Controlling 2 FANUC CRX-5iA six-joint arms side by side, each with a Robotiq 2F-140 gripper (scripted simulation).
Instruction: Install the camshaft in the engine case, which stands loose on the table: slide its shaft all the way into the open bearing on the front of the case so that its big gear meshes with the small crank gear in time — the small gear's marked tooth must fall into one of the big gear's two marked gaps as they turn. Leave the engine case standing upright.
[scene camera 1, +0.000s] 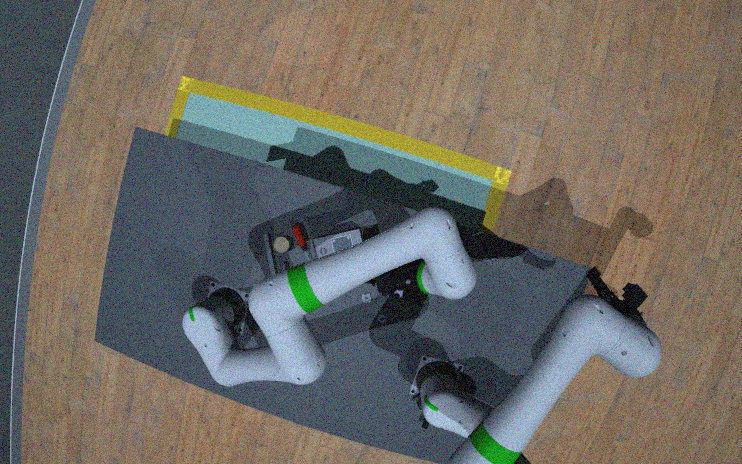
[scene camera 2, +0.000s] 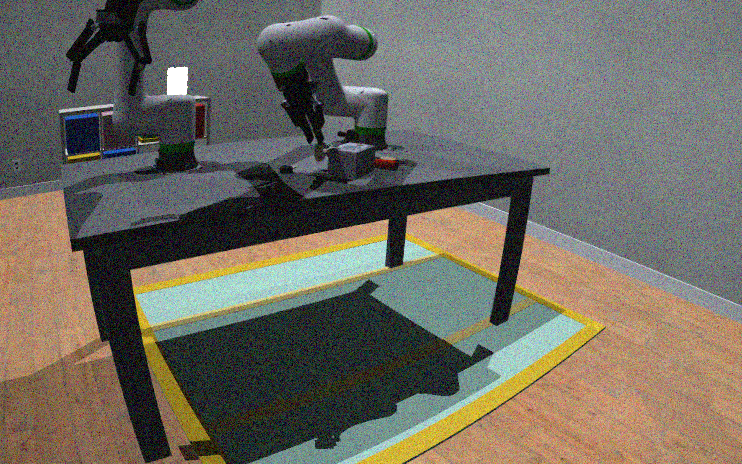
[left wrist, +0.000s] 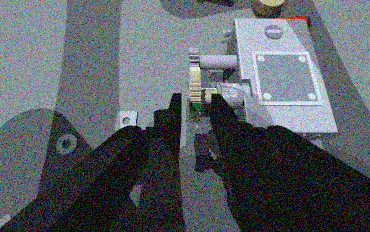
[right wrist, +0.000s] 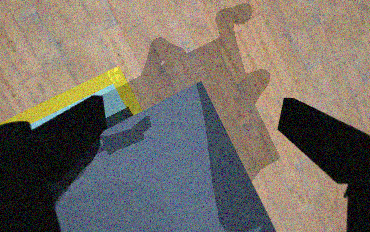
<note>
I see my left gripper (scene camera 2: 316, 141), my right gripper (scene camera 2: 100, 92) and a camshaft (left wrist: 197, 95).
My left gripper shows as well in the left wrist view (left wrist: 196, 107). My right gripper is seen too in the right wrist view (right wrist: 193, 113). The right wrist view does not show the camshaft: it is out of frame.
</note>
